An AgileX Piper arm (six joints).
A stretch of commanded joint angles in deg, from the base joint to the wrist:
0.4, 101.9, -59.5, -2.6, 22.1, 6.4
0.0, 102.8, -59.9, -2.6, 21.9, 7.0
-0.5, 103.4, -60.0, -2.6, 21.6, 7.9
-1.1, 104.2, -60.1, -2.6, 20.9, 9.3
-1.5, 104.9, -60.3, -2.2, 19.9, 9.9
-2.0, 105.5, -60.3, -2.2, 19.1, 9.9
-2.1, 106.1, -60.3, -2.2, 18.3, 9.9
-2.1, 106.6, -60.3, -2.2, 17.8, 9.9
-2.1, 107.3, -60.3, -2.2, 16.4, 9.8
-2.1, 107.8, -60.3, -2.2, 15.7, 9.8
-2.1, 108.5, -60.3, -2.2, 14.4, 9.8
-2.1, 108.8, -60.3, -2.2, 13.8, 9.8
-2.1, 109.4, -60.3, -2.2, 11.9, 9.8
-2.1, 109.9, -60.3, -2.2, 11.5, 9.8
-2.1, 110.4, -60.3, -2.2, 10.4, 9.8
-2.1, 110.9, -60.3, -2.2, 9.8, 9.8
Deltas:
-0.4, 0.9, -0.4, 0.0, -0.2, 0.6
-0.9, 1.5, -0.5, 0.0, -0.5, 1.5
-1.5, 2.3, -0.6, 0.0, -1.2, 2.9
-1.9, 3.0, -0.8, 0.4, -2.2, 3.5
-2.4, 3.6, -0.8, 0.4, -3.0, 3.5
-2.5, 4.2, -0.8, 0.4, -3.8, 3.5
-2.5, 4.7, -0.8, 0.4, -4.3, 3.5
-2.5, 5.4, -0.8, 0.4, -5.7, 3.4
-2.5, 5.9, -0.8, 0.4, -6.4, 3.4
-2.5, 6.6, -0.8, 0.4, -7.7, 3.4
-2.5, 6.9, -0.8, 0.4, -8.3, 3.4
-2.5, 7.5, -0.8, 0.4, -10.2, 3.4
-2.5, 8.0, -0.8, 0.4, -10.6, 3.4
-2.5, 8.5, -0.8, 0.4, -11.7, 3.4
-2.5, 9.0, -0.8, 0.4, -12.3, 3.4

